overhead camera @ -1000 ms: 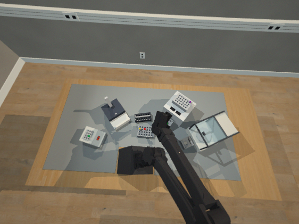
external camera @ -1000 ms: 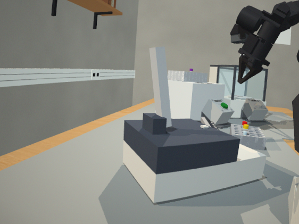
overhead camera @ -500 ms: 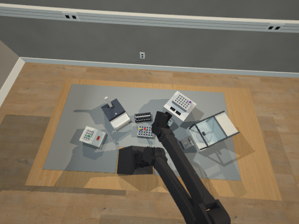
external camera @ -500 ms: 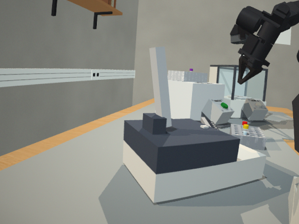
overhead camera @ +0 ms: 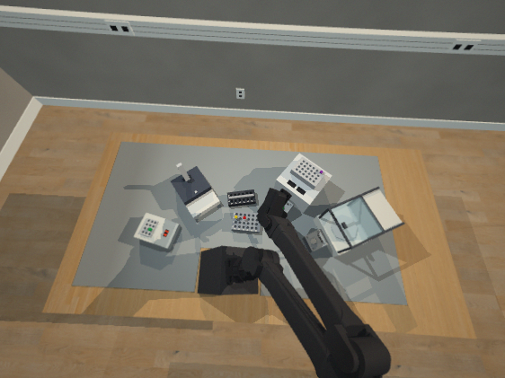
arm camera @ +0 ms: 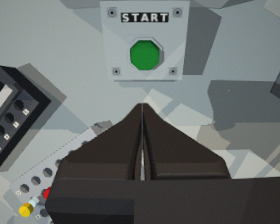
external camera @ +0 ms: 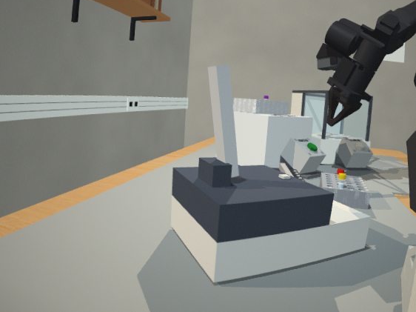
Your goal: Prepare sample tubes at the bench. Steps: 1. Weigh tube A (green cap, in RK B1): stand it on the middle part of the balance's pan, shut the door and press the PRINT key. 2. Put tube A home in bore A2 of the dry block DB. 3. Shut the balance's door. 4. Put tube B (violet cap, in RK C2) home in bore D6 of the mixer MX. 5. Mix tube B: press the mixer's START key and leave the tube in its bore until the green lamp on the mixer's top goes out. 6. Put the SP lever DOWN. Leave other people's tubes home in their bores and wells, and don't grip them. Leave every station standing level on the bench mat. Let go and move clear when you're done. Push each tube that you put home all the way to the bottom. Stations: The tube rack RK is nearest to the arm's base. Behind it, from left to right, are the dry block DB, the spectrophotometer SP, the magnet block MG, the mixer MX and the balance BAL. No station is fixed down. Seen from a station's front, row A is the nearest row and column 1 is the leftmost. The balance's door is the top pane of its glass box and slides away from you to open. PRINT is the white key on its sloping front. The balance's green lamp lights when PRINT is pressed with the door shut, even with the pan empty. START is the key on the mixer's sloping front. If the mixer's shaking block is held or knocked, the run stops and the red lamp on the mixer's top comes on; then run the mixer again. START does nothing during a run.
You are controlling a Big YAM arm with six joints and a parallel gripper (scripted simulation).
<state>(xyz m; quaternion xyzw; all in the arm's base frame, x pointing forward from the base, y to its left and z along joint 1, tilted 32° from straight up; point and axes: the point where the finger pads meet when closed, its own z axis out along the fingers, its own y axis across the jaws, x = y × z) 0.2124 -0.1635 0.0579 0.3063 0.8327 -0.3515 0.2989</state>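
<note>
The green start key lies 3 cm ahead of my hand, 3 cm to the right of it and 6 cm below it. From my hand the other things lie so: print key 13 cm behind, 15 cm to the right, 6 cm below; then rack RK 1 cm behind, 13 cm to the left, 12 cm below; then magnet block 11 cm ahead, 14 cm to the left, 11 cm below.
</note>
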